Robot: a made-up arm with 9 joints. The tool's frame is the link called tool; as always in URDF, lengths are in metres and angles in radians. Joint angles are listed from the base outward.
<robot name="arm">
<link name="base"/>
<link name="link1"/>
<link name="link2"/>
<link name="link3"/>
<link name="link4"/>
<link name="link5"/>
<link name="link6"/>
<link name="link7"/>
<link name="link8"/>
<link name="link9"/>
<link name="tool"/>
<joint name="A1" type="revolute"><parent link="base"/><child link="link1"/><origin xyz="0.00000 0.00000 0.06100" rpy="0.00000 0.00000 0.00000"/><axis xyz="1 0 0"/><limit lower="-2.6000" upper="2.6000"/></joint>
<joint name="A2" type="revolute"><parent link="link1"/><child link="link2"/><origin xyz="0.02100 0.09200 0.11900" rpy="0.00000 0.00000 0.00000"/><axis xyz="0 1 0"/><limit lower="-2.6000" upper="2.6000"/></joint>
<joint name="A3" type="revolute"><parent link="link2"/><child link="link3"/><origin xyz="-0.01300 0.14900 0.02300" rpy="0.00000 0.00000 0.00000"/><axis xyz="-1 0 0"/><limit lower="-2.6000" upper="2.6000"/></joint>
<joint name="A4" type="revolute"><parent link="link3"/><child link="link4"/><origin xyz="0.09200 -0.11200 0.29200" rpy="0.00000 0.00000 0.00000"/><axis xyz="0 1 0"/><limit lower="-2.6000" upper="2.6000"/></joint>
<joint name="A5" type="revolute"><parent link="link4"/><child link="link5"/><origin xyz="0.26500 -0.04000 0.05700" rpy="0.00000 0.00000 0.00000"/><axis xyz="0 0 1"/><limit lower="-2.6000" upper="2.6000"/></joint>
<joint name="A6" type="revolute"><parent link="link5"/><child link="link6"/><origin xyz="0.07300 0.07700 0.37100" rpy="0.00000 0.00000 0.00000"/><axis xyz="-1 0 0"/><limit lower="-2.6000" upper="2.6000"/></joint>
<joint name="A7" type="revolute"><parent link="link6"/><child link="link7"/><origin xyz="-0.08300 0.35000 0.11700" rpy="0.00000 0.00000 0.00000"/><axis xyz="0 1 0"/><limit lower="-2.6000" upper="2.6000"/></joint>
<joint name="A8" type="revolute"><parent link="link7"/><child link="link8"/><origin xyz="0.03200 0.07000 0.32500" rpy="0.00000 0.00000 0.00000"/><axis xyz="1 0 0"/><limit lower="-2.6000" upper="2.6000"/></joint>
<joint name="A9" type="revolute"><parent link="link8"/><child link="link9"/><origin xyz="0.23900 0.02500 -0.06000" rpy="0.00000 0.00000 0.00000"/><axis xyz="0 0 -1"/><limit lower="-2.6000" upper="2.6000"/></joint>
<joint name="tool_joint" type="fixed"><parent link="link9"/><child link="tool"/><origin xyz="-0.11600 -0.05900 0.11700" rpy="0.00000 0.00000 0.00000"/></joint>
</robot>
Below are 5 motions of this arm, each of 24 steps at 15 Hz.
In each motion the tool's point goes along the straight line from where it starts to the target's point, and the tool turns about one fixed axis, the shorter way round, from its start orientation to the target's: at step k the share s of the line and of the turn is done. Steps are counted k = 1, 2, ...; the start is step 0. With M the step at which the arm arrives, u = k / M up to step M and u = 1 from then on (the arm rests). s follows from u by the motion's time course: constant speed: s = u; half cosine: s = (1 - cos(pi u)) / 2; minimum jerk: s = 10 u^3 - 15 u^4 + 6 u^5.
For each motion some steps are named. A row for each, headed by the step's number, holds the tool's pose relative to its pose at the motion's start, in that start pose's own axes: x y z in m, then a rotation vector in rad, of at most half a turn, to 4 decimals.
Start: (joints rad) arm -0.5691 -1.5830 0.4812 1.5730 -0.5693 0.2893 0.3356 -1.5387 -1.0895
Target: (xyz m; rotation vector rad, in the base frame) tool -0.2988 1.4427 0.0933 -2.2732 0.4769 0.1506
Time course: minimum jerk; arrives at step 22
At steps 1, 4, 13, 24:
1: 0.0000 0.0013 -0.0002 -0.0007 -0.0006 -0.0010
4: -0.0016 0.0641 -0.0120 -0.0354 -0.0319 -0.0519
13: -0.0242 0.9520 -0.1783 -0.5258 -0.4733 -0.7700
24: -0.0363 1.4279 -0.2675 -0.7886 -0.7098 -1.1549

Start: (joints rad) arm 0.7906 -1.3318 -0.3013 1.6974 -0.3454 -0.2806 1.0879 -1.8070 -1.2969
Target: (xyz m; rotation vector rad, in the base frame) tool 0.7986 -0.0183 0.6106 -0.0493 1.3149 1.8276
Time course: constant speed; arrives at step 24
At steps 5, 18, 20, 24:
5: -0.0023 -0.0211 -0.0583 0.1432 -0.0372 -0.0928
18: -0.0084 -0.0759 -0.2100 0.5155 -0.1341 -0.3342
20: -0.0093 -0.0844 -0.2333 0.5728 -0.1490 -0.3714
24: -0.0112 -0.1013 -0.2800 0.6874 -0.1788 -0.4456

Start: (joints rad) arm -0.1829 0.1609 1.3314 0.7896 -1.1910 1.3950 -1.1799 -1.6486 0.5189
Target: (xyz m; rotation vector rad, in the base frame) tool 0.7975 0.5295 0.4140 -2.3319 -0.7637 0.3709
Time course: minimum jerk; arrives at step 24
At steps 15, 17, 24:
15: -0.3073 0.3358 -0.3351 1.0663 0.8259 -0.7464
17: -0.3595 0.3928 -0.3919 1.2472 0.9660 -0.8730
24: -0.4240 0.4633 -0.4623 1.4712 1.1394 -1.0298

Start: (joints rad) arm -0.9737 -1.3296 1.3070 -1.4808 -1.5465 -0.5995 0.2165 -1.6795 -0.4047
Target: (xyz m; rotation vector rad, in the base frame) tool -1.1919 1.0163 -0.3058 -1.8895 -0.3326 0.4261
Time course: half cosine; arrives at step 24
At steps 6, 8, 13, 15, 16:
6: 0.1713 0.0741 -0.0620 0.0800 0.1336 0.2664
8: 0.2925 0.1264 -0.1058 0.1365 0.2281 0.4547
13: 0.6613 0.2859 -0.2393 0.3087 0.5156 1.0282
15: 0.8088 0.3496 -0.2927 0.3776 0.6307 1.2575
16: 0.8774 0.3793 -0.3175 0.4096 0.6842 1.3642

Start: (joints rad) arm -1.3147 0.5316 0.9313 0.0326 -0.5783 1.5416 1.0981 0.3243 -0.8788
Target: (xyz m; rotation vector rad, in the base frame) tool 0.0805 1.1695 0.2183 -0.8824 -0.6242 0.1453
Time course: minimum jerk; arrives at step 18
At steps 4, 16, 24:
4: 0.0065 -0.0606 -0.0845 0.1727 -0.0967 0.0482
16: 0.0836 -0.7844 -1.0931 2.2341 -1.2504 0.6240
24: 0.0845 -0.7935 -1.1059 2.2601 -1.2650 0.6313

